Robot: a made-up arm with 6 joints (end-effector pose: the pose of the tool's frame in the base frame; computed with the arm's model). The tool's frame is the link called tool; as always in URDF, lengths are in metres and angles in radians.
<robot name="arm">
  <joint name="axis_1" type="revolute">
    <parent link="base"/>
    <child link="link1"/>
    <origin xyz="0 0 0.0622" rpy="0 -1.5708 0"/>
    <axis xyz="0 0 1"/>
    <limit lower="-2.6" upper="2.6"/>
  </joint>
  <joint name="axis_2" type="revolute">
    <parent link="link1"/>
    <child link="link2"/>
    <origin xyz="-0.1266 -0.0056 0.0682" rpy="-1.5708 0 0"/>
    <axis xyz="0 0 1"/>
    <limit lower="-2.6" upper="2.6"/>
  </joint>
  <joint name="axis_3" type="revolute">
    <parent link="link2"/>
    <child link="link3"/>
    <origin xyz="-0.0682 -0.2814 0.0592" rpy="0 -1.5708 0"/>
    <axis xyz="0 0 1"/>
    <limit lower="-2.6" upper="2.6"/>
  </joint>
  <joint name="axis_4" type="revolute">
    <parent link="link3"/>
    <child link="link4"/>
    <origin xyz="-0.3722 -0.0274 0.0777" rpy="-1.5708 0 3.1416"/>
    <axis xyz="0 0 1"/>
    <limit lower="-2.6" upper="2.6"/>
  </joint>
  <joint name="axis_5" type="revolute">
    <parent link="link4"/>
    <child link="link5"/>
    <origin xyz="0.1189 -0.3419 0.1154" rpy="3.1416 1.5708 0"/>
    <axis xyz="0 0 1"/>
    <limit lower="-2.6" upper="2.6"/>
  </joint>
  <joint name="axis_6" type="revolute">
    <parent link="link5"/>
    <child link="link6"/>
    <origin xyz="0.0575 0.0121 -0.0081" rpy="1.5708 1.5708 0"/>
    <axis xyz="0 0 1"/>
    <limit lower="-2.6" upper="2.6"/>
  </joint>
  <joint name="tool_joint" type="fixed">
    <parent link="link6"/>
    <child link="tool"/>
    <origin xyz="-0.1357 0.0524 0.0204" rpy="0 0 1.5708"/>
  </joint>
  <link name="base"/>
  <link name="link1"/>
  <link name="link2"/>
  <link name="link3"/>
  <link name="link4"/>
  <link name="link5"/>
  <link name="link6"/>
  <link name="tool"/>
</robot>
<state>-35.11 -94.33 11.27 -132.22 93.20 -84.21</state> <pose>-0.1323 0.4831 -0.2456 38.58 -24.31 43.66</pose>
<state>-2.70 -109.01 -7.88 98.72 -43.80 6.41</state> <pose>0.1327 -0.5761 -0.3115 -114.90 -98.89 -62.63</pose>
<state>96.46 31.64 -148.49 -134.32 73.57 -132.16</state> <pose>-0.3003 0.0173 0.1744 69.52 -121.41 -38.34</pose>
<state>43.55 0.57 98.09 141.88 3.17 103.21</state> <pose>-0.8017 0.2941 -0.1352 7.45 126.21 -52.39</pose>
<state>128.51 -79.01 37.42 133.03 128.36 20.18</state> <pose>-0.3335 -0.4850 0.9278 -20.69 -72.99 -90.29</pose>
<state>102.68 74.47 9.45 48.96 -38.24 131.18</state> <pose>-0.4884 0.5359 0.6382 7.11 153.99 41.15</pose>
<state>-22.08 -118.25 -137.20 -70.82 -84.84 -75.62</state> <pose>0.2153 0.1468 0.1634 48.25 -47.21 32.80</pose>
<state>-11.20 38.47 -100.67 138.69 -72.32 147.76</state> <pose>0.2818 -0.0181 0.0270 110.75 15.78 -23.72</pose>
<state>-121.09 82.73 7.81 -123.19 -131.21 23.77</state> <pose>-0.0904 -0.2800 -0.1579 44.81 73.03 -69.82</pose>
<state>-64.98 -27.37 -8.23 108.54 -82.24 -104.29</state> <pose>-0.4204 -0.0082 -0.4003 35.11 -105.82 -63.29</pose>
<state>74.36 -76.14 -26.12 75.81 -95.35 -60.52</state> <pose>-0.0398 -0.4604 0.4550 20.71 106.27 -143.61</pose>
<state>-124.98 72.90 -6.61 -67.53 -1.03 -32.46</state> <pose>-0.4350 0.0040 0.0350 -111.07 -124.50 -60.06</pose>
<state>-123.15 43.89 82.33 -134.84 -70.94 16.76</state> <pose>-0.3774 -0.2981 0.0530 42.28 50.12 -160.29</pose>
